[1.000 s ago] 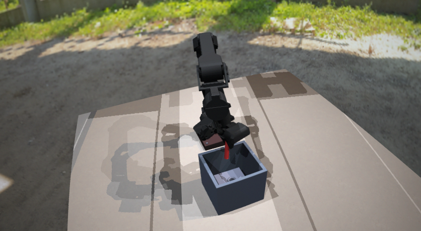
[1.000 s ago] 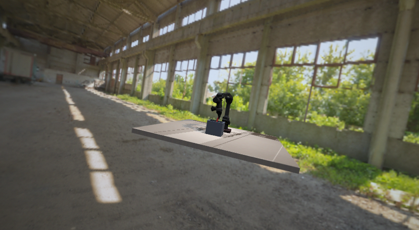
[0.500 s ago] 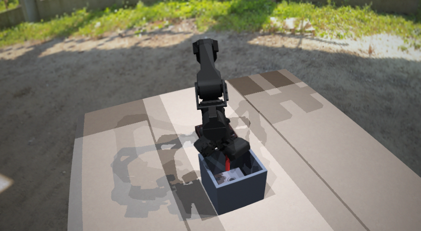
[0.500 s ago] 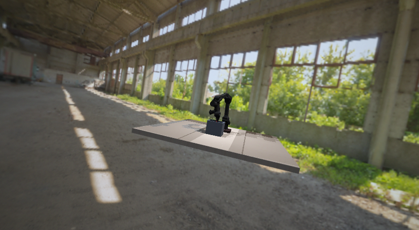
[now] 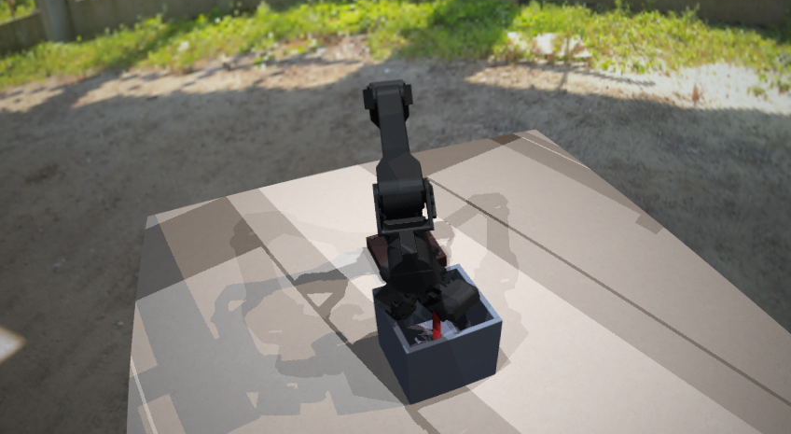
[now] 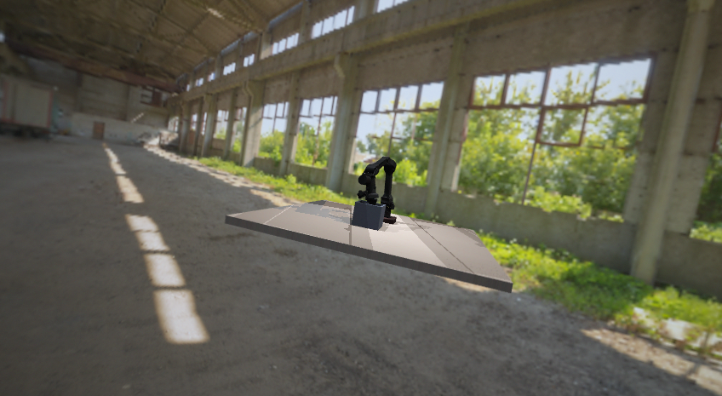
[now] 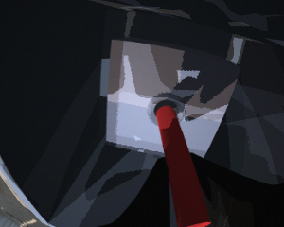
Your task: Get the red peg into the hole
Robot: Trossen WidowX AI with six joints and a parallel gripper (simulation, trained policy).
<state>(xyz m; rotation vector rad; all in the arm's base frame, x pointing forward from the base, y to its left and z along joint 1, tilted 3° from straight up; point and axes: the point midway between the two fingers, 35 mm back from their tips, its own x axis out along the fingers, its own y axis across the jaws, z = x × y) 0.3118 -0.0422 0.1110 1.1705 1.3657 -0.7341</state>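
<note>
Now: gripper tip 1 cm to the left of the red peg and 1 cm below it. The rest, counted from my gripper tip: plate: 5 cm below, 2 cm to the right, 1 cm ahead.
</note>
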